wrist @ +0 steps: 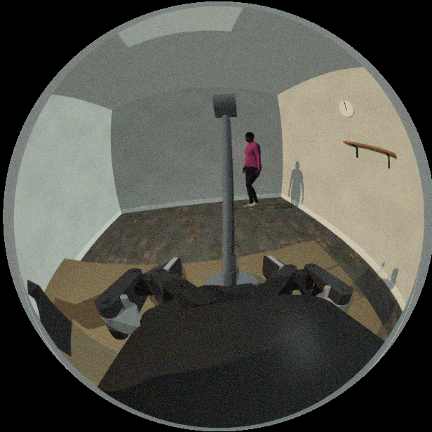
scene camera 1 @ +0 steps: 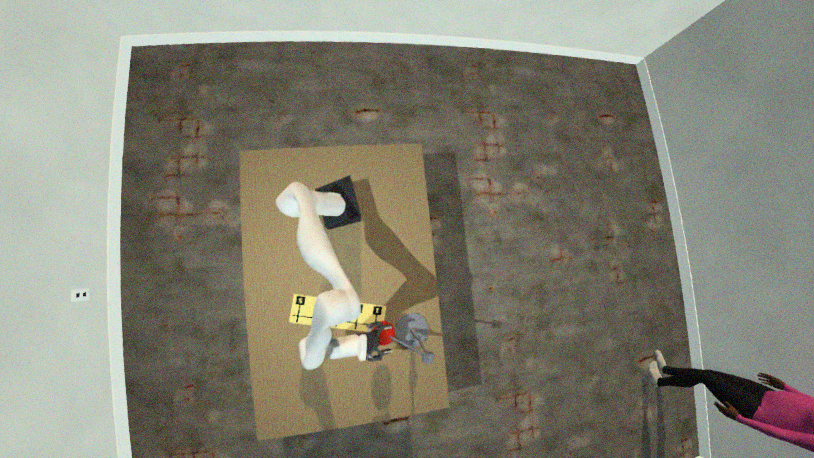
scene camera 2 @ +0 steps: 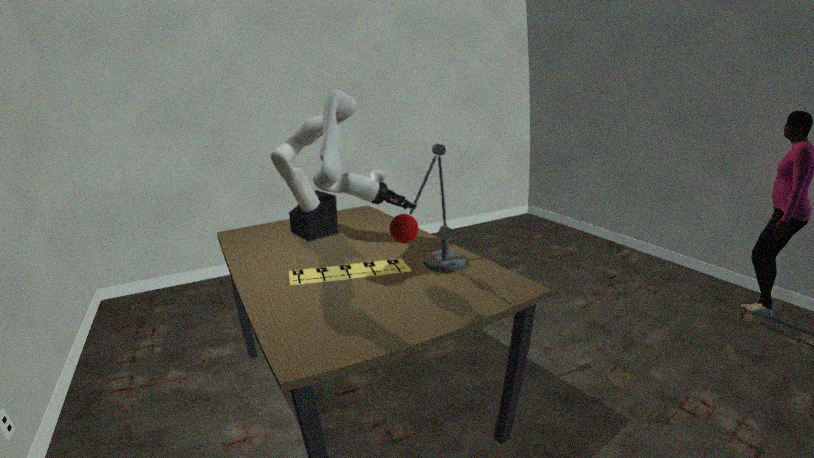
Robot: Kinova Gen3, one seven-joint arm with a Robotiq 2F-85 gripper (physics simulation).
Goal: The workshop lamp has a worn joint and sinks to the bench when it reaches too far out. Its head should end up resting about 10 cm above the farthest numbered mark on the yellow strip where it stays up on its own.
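Frame: origin at the arm's base, x ahead, y left, z up, level; centimetres.
Where they show: gripper, between the fingertips: point(scene camera 1: 391, 338) point(scene camera 2: 410, 203); arm's base, origin of its link: point(scene camera 1: 335, 205) point(scene camera 2: 311, 206).
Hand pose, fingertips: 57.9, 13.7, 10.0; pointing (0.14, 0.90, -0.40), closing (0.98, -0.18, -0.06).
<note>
Things, the pixels of their top centre, and the offset from my fingertips, as dx, dy, dz. "*": a spot on its surface instead. Level surfaces: height alone.
- lamp's red ball head, a spot on its surface: point(scene camera 2: 403, 228) * +3.3, -5.2, -7.2
- lamp base, a spot on its surface: point(scene camera 2: 445, 261) * +6.4, +11.0, -22.1
- wooden table, height of its surface: dz -23.4
The lamp's red ball head point(scene camera 1: 386, 334) point(scene camera 2: 403, 228) hangs above the table, between the lamp base point(scene camera 1: 412, 327) point(scene camera 2: 445, 261) and the near end of the yellow strip. It is hidden in the wrist view. The lamp's elbow point(scene camera 1: 426, 357) point(scene camera 2: 438, 149) point(wrist: 225, 106) is high up, with a thin arm sloping down to the head. My gripper point(scene camera 1: 388, 340) point(scene camera 2: 413, 206) point(wrist: 222, 266) is open, its fingertips just above the head near that arm's lower end. Nothing is gripped. The yellow strip point(scene camera 1: 370, 319) point(scene camera 2: 335, 277) lies flat with several numbered marks; my arm covers its middle in scene camera 1.
The wooden table point(scene camera 1: 273, 387) point(scene camera 2: 364, 341) carries my dark mounting block point(scene camera 1: 352, 207) point(scene camera 2: 314, 219) at its far side. A person in pink point(scene camera 1: 782, 410) point(scene camera 2: 794, 187) point(wrist: 252, 155) is away from the table. A wall shelf point(wrist: 370, 147) shows at the right of the wrist view.
</note>
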